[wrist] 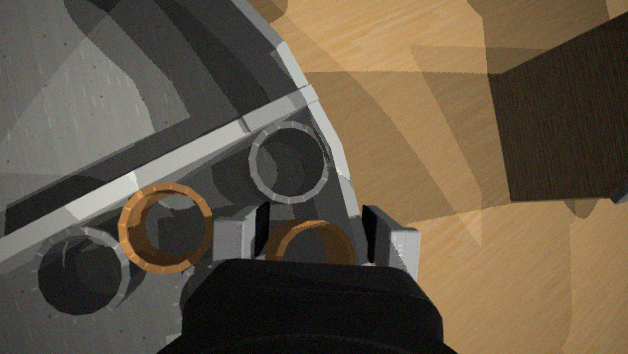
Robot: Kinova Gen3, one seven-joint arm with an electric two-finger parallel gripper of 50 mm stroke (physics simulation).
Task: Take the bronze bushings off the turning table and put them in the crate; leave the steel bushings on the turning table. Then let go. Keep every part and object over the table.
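Places are measured from the arm's base along level axes (x back, y left, z down), in metres.
Pixels of known places: gripper, between the fingertips: [315, 222].
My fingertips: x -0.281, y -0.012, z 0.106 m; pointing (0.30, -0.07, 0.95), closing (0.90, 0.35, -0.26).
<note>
Ahead of a thing's pixels: the offset from my fingertips to its top centre. "spot": to the spot under its first point. Level surfaces: height alone.
My gripper [315, 222] is open, its two fingers on either side of a bronze bushing {dx -0.012, dy +0.014, dz -0.028 m} [341, 241] near the turning table's rim; the near part of that bushing is hidden by the gripper body. A second bronze bushing {dx -0.070, dy -0.021, dz -0.029 m} [128, 225] stands upright just left of the left finger, below the light bar. A steel bushing {dx -0.010, dy -0.033, dz -0.029 m} [254, 161] stands in the corner between bar and rim, and another steel bushing {dx -0.107, dy -0.013, dz -0.029 m} [124, 272] stands at the lower left, beside the second bronze one. All are on the grey turning table {spot: dx -0.118, dy -0.106, dz +0.009 m} [40, 95]. The crate cannot be made out in the wrist view.
A light straight bar {spot: dx -0.052, dy -0.047, dz -0.031 m} [190, 156] crosses the turning table to its raised rim {spot: dx +0.012, dy -0.035, dz -0.031 m} [334, 145], above the bushings. The wooden table {dz +0.062 m} [525, 280] lies to the right, with overlapping shadows. A large dark brown area [565, 120] is at the upper right.
</note>
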